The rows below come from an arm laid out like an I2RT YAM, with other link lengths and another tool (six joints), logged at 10 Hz.
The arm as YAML. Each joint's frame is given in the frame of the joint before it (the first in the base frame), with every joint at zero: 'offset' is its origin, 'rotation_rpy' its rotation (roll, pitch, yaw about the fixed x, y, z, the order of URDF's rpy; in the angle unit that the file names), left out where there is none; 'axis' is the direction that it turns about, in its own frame. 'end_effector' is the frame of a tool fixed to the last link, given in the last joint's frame.
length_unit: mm
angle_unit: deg
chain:
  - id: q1
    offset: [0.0, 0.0, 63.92]
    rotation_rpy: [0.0, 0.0, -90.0]
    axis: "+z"
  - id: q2
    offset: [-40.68, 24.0, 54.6]
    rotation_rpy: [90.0, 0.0, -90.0]
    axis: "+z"
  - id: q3
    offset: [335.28, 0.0, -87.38]
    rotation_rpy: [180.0, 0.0, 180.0]
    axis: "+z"
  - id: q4
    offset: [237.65, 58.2, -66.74]
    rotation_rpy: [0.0, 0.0, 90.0]
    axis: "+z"
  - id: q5
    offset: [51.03, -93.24, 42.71]
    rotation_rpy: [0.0, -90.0, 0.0]
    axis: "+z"
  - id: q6
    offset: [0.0, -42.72, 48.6]
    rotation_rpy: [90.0, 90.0, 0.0]
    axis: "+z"
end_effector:
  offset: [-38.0, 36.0, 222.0]
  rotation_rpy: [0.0, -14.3, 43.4]
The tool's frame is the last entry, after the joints.
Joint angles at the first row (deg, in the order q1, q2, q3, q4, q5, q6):
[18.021, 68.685, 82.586, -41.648, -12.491, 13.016]
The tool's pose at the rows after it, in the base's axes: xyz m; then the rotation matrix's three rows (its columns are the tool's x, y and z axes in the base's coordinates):
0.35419 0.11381 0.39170; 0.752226 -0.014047 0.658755; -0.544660 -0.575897 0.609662; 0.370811 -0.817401 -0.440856
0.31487 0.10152 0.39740; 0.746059 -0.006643 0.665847; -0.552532 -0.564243 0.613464; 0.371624 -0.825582 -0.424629
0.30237 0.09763 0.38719; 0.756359 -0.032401 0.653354; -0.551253 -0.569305 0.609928; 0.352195 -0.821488 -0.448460
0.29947 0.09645 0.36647; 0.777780 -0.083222 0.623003; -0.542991 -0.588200 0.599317; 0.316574 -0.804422 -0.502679
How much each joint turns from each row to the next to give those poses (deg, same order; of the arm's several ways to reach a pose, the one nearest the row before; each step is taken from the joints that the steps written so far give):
[0.001, -9.179, 0.000, -1.377, 2.187, 0.066]
[0.001, -5.749, 0.000, -4.765, 0.001, 0.612]
[-0.001, -1.070, 0.001, -2.798, -0.002, 0.218]
[-0.003, 1.158, -0.001, -2.710, 0.019, -0.154]

